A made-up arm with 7 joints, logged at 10 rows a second.
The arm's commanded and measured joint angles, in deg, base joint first. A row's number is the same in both.
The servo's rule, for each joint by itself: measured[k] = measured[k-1] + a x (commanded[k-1-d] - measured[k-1]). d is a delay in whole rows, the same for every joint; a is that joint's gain. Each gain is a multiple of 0.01, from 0.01 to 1. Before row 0 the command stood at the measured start. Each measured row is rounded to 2 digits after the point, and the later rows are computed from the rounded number. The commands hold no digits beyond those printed.
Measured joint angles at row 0: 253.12 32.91 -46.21 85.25 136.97 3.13 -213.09
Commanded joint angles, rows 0 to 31: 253.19 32.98 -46.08 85.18 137.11 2.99 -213.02; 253.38 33.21 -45.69 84.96 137.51 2.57 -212.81; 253.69 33.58 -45.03 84.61 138.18 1.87 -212.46; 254.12 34.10 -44.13 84.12 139.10 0.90 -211.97; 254.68 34.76 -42.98 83.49 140.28 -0.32 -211.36; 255.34 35.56 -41.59 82.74 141.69 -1.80 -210.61; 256.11 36.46 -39.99 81.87 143.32 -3.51 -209.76; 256.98 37.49 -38.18 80.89 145.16 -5.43 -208.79; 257.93 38.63 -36.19 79.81 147.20 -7.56 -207.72; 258.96 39.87 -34.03 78.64 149.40 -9.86 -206.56; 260.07 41.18 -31.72 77.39 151.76 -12.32 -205.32; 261.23 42.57 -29.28 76.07 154.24 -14.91 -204.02; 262.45 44.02 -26.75 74.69 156.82 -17.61 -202.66; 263.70 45.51 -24.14 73.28 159.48 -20.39 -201.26; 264.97 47.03 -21.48 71.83 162.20 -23.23 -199.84; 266.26 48.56 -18.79 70.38 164.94 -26.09 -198.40; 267.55 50.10 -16.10 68.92 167.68 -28.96 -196.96; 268.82 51.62 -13.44 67.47 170.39 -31.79 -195.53; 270.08 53.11 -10.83 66.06 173.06 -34.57 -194.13; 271.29 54.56 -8.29 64.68 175.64 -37.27 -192.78; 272.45 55.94 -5.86 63.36 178.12 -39.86 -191.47; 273.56 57.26 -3.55 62.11 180.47 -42.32 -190.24; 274.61 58.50 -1.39 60.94 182.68 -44.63 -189.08; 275.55 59.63 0.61 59.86 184.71 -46.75 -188.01; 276.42 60.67 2.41 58.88 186.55 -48.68 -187.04; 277.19 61.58 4.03 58.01 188.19 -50.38 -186.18; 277.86 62.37 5.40 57.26 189.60 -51.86 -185.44; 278.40 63.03 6.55 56.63 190.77 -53.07 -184.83; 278.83 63.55 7.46 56.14 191.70 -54.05 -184.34; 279.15 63.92 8.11 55.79 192.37 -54.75 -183.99; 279.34 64.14 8.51 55.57 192.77 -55.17 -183.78; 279.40 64.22 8.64 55.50 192.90 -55.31 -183.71
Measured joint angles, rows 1 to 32: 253.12 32.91 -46.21 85.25 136.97 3.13 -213.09; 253.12 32.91 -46.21 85.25 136.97 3.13 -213.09; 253.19 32.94 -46.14 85.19 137.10 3.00 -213.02; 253.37 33.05 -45.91 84.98 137.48 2.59 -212.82; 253.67 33.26 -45.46 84.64 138.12 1.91 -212.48; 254.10 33.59 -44.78 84.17 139.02 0.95 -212.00; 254.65 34.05 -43.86 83.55 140.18 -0.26 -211.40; 255.31 34.64 -42.70 82.81 141.57 -1.72 -210.66; 256.07 35.35 -41.32 81.95 143.18 -3.42 -209.81; 256.93 36.18 -39.72 80.99 145.00 -5.33 -208.85; 257.88 37.14 -37.92 79.92 147.02 -7.45 -207.79; 258.91 38.20 -35.94 78.76 149.21 -9.74 -206.63; 260.01 39.36 -33.79 77.51 151.56 -12.19 -205.40; 261.17 40.61 -31.49 76.20 154.03 -14.77 -204.10; 262.39 41.94 -29.07 74.83 156.60 -17.47 -202.75; 263.63 43.33 -26.56 73.42 159.25 -20.24 -201.35; 264.90 44.77 -23.97 71.97 161.96 -23.08 -199.93; 266.19 46.25 -21.33 70.52 164.70 -25.94 -198.49; 267.48 47.75 -18.66 69.06 167.44 -28.81 -197.05; 268.75 49.26 -16.00 67.61 170.15 -31.64 -195.62; 270.01 50.76 -13.36 66.20 172.83 -34.42 -194.22; 271.23 52.24 -10.77 64.82 175.42 -37.13 -192.87; 272.39 53.68 -8.27 63.49 177.90 -39.72 -191.55; 273.50 55.08 -5.86 62.23 180.26 -42.19 -190.32; 274.55 56.41 -3.58 61.06 182.49 -44.51 -189.15; 275.50 57.67 -1.44 59.97 184.53 -46.64 -188.08; 276.37 58.84 0.52 58.98 186.39 -48.58 -187.10; 277.15 59.91 2.31 58.10 188.05 -50.29 -186.24; 277.82 60.87 3.89 57.34 189.48 -51.78 -185.49; 278.37 61.71 5.25 56.69 190.67 -53.01 -184.87; 278.81 62.43 6.38 56.19 191.62 -54.00 -184.37; 279.13 63.01 7.26 55.83 192.31 -54.71 -184.01
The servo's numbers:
d 2
a 0.95 0.39 0.51 0.91 0.92 0.95 0.94

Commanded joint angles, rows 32 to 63: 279.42 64.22 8.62 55.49 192.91 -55.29 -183.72; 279.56 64.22 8.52 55.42 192.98 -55.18 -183.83; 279.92 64.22 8.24 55.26 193.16 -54.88 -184.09; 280.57 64.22 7.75 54.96 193.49 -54.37 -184.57; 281.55 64.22 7.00 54.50 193.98 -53.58 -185.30; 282.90 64.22 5.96 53.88 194.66 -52.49 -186.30; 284.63 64.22 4.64 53.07 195.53 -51.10 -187.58; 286.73 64.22 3.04 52.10 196.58 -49.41 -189.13; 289.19 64.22 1.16 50.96 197.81 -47.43 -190.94; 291.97 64.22 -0.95 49.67 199.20 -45.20 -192.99; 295.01 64.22 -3.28 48.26 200.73 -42.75 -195.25; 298.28 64.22 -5.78 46.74 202.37 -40.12 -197.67; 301.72 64.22 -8.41 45.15 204.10 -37.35 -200.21; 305.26 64.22 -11.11 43.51 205.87 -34.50 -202.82; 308.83 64.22 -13.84 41.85 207.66 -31.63 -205.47; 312.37 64.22 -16.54 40.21 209.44 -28.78 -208.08; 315.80 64.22 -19.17 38.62 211.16 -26.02 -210.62; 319.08 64.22 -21.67 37.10 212.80 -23.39 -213.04; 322.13 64.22 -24.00 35.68 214.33 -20.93 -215.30; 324.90 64.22 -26.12 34.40 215.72 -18.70 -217.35; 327.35 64.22 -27.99 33.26 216.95 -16.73 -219.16; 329.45 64.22 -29.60 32.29 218.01 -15.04 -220.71; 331.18 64.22 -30.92 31.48 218.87 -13.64 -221.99; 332.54 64.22 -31.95 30.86 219.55 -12.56 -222.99; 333.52 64.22 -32.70 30.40 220.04 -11.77 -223.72; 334.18 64.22 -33.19 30.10 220.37 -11.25 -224.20; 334.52 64.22 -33.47 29.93 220.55 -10.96 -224.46; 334.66 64.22 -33.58 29.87 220.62 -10.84 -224.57; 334.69 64.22 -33.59 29.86 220.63 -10.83 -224.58; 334.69 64.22 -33.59 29.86 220.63 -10.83 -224.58; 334.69 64.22 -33.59 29.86 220.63 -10.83 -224.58; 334.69 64.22 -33.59 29.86 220.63 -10.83 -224.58
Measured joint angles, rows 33 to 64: 279.33 63.45 7.90 55.59 192.73 -55.15 -183.79; 279.40 63.75 8.28 55.51 192.89 -55.30 -183.71; 279.42 63.93 8.45 55.49 192.91 -55.29 -183.72; 279.55 64.04 8.49 55.43 192.97 -55.19 -183.82; 279.90 64.11 8.36 55.28 193.14 -54.90 -184.07; 280.54 64.15 8.05 54.99 193.46 -54.40 -184.54; 281.50 64.18 7.51 54.54 193.94 -53.62 -185.25; 282.83 64.20 6.72 53.94 194.60 -52.55 -186.24; 284.54 64.21 5.66 53.15 195.46 -51.17 -187.50; 286.62 64.21 4.32 52.19 196.49 -49.50 -189.03; 289.06 64.21 2.71 51.07 197.70 -47.53 -190.83; 291.82 64.21 0.84 49.80 199.08 -45.32 -192.86; 294.85 64.21 -1.26 48.40 200.60 -42.88 -195.11; 298.11 64.21 -3.57 46.89 202.23 -40.26 -197.52; 301.54 64.21 -6.04 45.31 203.95 -37.50 -200.05; 305.07 64.21 -8.63 43.67 205.72 -34.65 -202.65; 308.64 64.21 -11.29 42.01 207.50 -31.78 -205.30; 312.18 64.21 -13.97 40.37 209.28 -28.93 -207.91; 315.62 64.21 -16.62 38.78 211.01 -26.17 -210.46; 318.91 64.21 -19.20 37.25 212.66 -23.53 -212.89; 321.97 64.21 -21.65 35.82 214.20 -21.06 -215.16; 324.75 64.21 -23.93 34.53 215.60 -18.82 -217.22; 327.22 64.21 -26.00 33.37 216.84 -16.83 -219.04; 329.34 64.21 -27.84 32.39 217.92 -15.13 -220.61; 331.09 64.21 -29.41 31.56 218.79 -13.71 -221.91; 332.47 64.21 -30.71 30.92 219.49 -12.62 -222.93; 333.47 64.21 -31.72 30.45 220.00 -11.81 -223.67; 334.14 64.21 -32.47 30.13 220.34 -11.28 -224.17; 334.50 64.21 -32.98 29.95 220.53 -10.98 -224.44; 334.65 64.21 -33.29 29.88 220.61 -10.85 -224.56; 334.69 64.21 -33.44 29.86 220.63 -10.83 -224.58; 334.69 64.21 -33.52 29.86 220.63 -10.83 -224.58
